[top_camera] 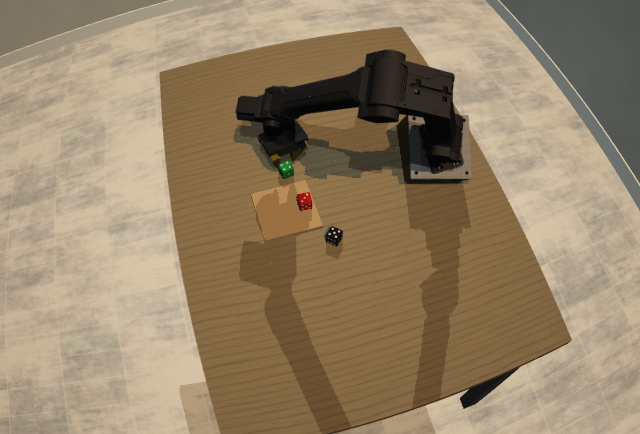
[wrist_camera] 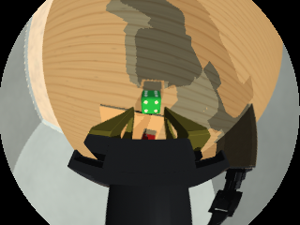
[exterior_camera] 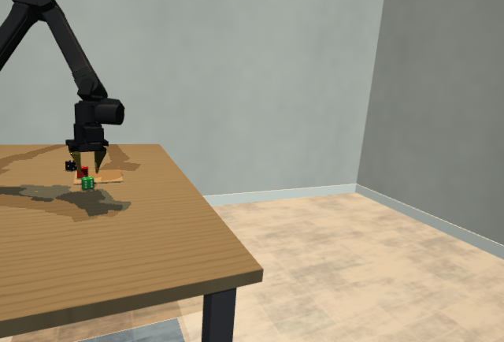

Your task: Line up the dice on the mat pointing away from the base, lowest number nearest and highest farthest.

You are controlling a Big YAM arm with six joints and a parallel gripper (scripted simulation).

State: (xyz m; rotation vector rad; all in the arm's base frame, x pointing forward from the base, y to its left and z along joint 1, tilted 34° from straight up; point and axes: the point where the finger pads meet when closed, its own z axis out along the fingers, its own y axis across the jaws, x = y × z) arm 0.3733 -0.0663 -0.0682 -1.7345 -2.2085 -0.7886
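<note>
My gripper is now 4 cm above the green die. From my hand the other things lie so: black die: 21 cm to the left, 7 cm behind, 4 cm below; tan mat: 11 cm to the left, 5 cm below, 2 cm ahead; red die: 11 cm to the left, 3 cm below, 3 cm behind.
</note>
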